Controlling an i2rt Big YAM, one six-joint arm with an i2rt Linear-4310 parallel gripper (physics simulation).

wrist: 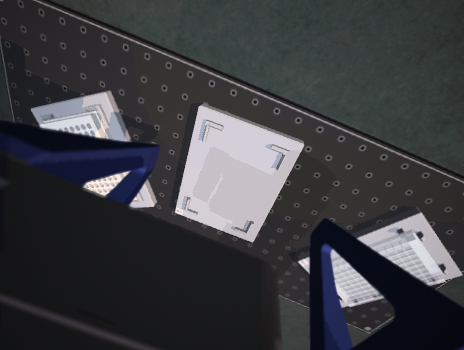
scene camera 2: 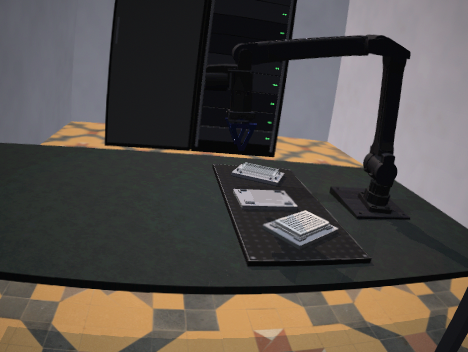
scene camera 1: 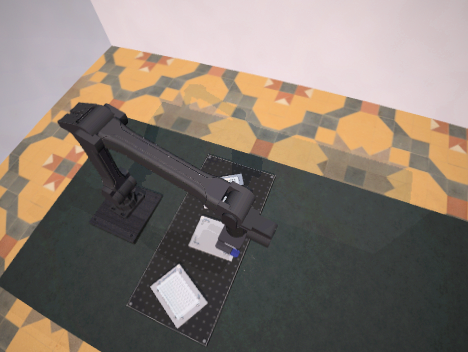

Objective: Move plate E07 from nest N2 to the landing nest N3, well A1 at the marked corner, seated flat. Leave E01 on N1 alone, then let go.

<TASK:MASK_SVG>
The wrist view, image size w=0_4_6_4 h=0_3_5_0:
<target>my gripper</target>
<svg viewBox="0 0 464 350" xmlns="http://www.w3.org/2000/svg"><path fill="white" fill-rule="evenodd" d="M310 236L310 350L464 350L464 307L385 258L331 220L324 218ZM332 249L392 304L395 311L394 319L355 347L352 345L336 289L331 260ZM0 120L0 350L282 350L278 279L275 269L268 262L129 206L155 167L160 151L159 145L118 141ZM130 171L105 196L84 188L88 182Z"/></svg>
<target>clear well plate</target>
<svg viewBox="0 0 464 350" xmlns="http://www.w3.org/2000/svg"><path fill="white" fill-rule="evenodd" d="M331 259L337 293L349 307L384 298L341 256ZM368 245L429 286L446 282L442 271L412 229L405 231L407 237L401 238L397 234Z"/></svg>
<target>white well plate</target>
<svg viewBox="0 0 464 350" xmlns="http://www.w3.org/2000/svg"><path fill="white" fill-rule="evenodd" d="M128 172L88 182L84 188L105 196ZM113 140L97 110L49 119L40 124L40 127Z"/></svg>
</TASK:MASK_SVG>
